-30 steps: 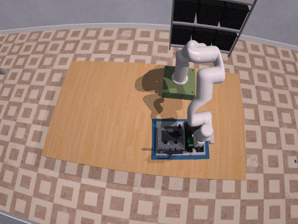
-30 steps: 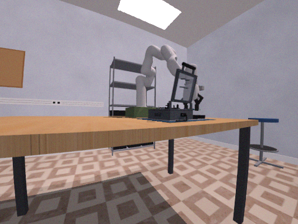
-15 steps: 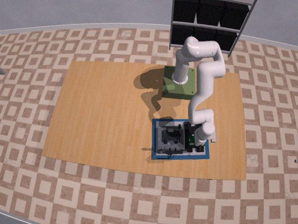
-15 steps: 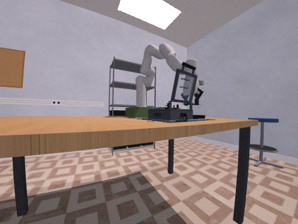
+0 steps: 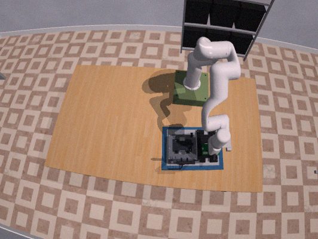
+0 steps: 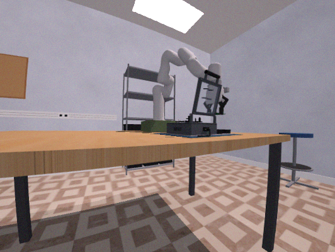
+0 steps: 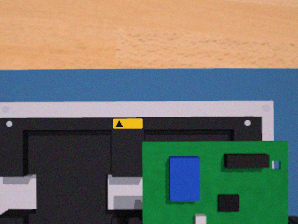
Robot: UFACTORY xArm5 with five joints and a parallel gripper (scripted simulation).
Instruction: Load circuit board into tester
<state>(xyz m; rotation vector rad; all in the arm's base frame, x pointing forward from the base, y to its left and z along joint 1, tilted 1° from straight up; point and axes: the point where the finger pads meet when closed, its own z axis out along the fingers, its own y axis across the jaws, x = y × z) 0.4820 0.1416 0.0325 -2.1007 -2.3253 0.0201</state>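
Now: hand right at the green circuit board. Round my hand: tester lid: 100 mm ahead, 160 mm to the right, 60 mm above; then tester: 130 mm to the right, 10 mm below.
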